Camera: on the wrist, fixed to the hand. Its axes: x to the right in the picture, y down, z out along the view.
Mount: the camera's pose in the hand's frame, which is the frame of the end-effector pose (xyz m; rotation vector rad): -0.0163 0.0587 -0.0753 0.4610 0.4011 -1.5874
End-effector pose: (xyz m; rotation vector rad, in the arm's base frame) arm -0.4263 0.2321 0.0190 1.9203 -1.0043 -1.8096
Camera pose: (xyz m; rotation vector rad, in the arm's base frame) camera -0.3690 0.1843 0.0808 -2.0958 -0.3483 0.8497
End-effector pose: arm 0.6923 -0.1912 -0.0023 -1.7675 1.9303 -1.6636
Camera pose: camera 0.6097 -0.1439 -0.0205 1.8411 0.2449 1.5377
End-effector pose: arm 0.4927 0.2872 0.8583 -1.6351 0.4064 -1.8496
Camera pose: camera 0.4350 0.2401 0.7963 0.9266 1.1850 2.3233
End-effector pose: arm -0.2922 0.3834 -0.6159 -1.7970 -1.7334 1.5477
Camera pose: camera -0.1956 0.3900 -0.6185 -0.1397 -1.5579 0.6465
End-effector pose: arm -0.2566 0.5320 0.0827 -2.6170 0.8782 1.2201
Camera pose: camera -0.2474 0.4653 0.1524 -2.0623 -0.7975 0.0255
